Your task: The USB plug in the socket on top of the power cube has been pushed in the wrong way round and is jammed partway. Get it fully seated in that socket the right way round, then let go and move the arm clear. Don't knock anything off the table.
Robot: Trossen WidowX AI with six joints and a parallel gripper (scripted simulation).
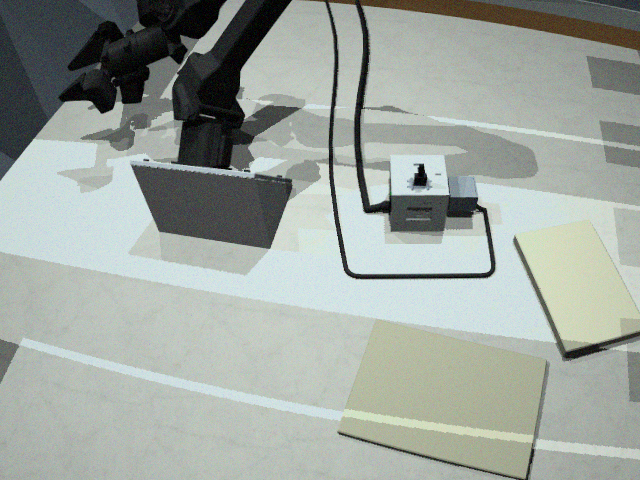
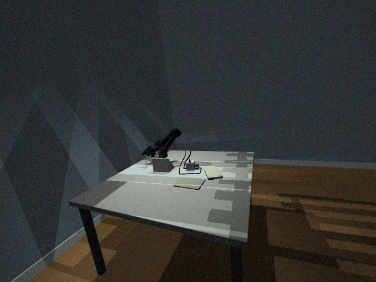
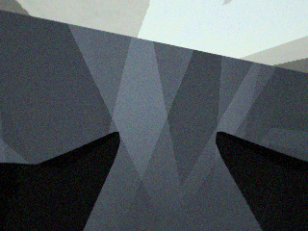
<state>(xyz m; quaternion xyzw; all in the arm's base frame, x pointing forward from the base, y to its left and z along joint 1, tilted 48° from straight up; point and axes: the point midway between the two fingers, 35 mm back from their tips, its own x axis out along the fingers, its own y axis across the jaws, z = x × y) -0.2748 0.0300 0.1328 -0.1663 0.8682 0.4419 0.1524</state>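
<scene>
Right now my gripper tip is 60 cm short of the dark USB plug, 5 cm above it and 4 cm to the left of it.
</scene>
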